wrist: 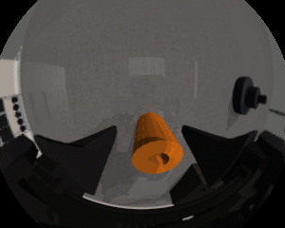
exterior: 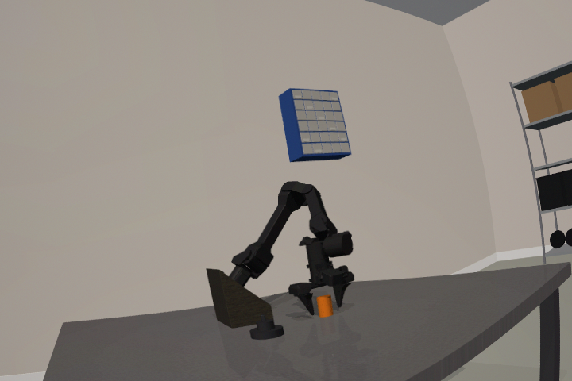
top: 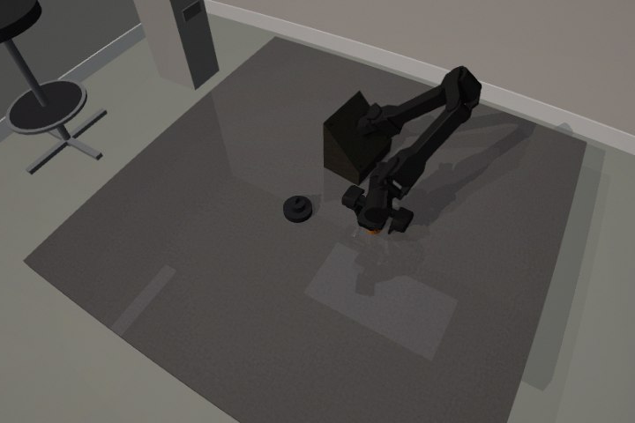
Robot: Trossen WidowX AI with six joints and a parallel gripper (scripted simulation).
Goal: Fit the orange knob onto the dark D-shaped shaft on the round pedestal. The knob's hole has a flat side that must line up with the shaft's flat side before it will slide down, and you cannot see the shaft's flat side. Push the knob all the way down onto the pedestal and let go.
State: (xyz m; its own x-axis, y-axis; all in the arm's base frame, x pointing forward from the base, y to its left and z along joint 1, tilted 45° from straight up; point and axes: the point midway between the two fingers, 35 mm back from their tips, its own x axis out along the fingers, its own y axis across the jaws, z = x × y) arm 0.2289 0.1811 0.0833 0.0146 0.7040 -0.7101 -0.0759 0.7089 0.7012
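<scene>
Right now my gripper tip is 20 mm below the orange knob. From my gripper tip the other things lie so: pedestal (210 mm to the right, 80 mm ahead, 20 mm above).
</scene>
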